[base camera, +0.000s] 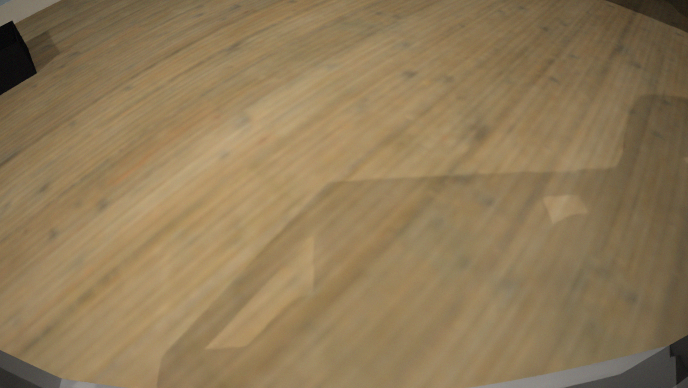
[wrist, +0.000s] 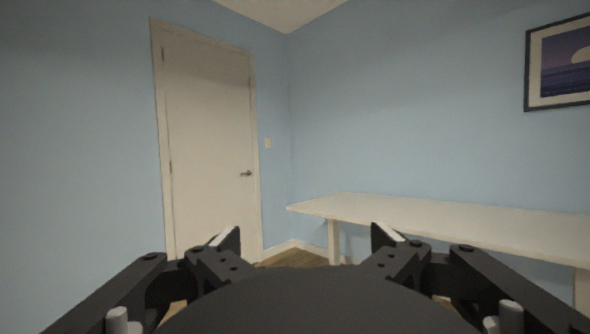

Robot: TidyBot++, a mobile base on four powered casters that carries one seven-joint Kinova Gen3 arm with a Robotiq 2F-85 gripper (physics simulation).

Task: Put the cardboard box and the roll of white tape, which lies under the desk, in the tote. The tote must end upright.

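Observation:
My gripper is open in the wrist view, with nothing between its fingers. It faces level across the room towards a corner. A white desk stands against the blue wall, beyond the gripper and to the right. The part of the floor under it that shows is largely cut off by the gripper. The cardboard box, the roll of white tape and a clearly recognisable tote do not show in either view. A black box-shaped thing is cut off by the left edge of the base camera view; I cannot tell what it is.
A closed white door is in the wall left of the corner. A framed picture hangs above the desk on the right. The wooden floor carries the robot's shadow. Grey base edges show along the bottom of the base camera view.

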